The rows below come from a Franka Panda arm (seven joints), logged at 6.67 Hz.
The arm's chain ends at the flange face. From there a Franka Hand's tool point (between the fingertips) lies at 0.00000 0.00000 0.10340 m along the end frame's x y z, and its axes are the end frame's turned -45 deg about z.
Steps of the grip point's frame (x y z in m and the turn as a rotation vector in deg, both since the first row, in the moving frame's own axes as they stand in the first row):
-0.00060 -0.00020 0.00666 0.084 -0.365 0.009
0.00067 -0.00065 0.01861 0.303 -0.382 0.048
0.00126 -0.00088 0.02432 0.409 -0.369 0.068
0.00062 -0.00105 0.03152 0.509 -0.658 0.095
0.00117 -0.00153 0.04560 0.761 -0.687 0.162
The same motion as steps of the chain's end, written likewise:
0.00001 -0.00008 0.00666 -0.199 -0.317 0.009
0.00089 -0.00103 0.01861 -0.056 -0.484 0.048
0.00126 -0.00146 0.02432 0.028 -0.550 0.068
0.00119 -0.00137 0.03153 -0.105 -0.825 0.095
0.00159 -0.00181 0.04562 0.052 -1.024 0.162

